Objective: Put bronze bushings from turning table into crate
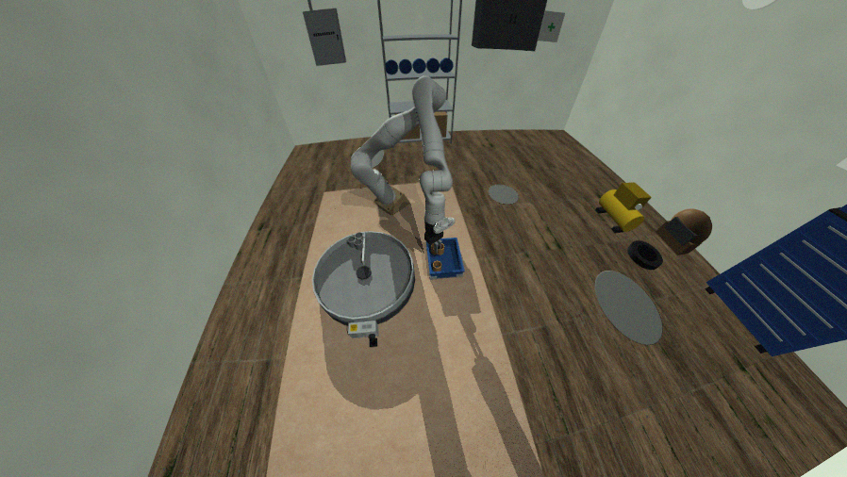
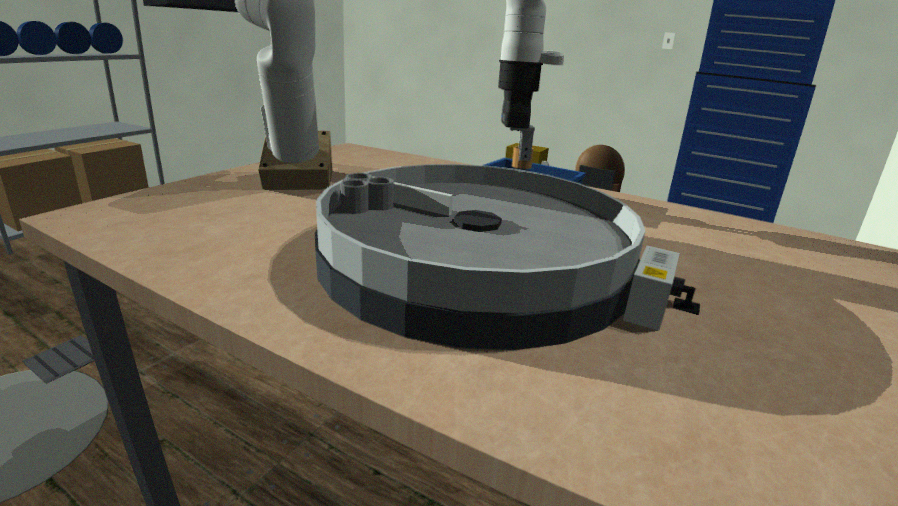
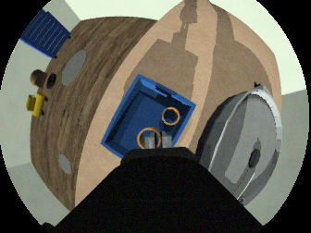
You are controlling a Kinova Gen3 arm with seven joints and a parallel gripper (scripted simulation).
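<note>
My hand is 1 cm short of the blue crate, 3 cm to the right of it and 7 cm above it. Round my hand: grey turning table 2 cm ahead, 33 cm to the right, 4 cm below.
</note>
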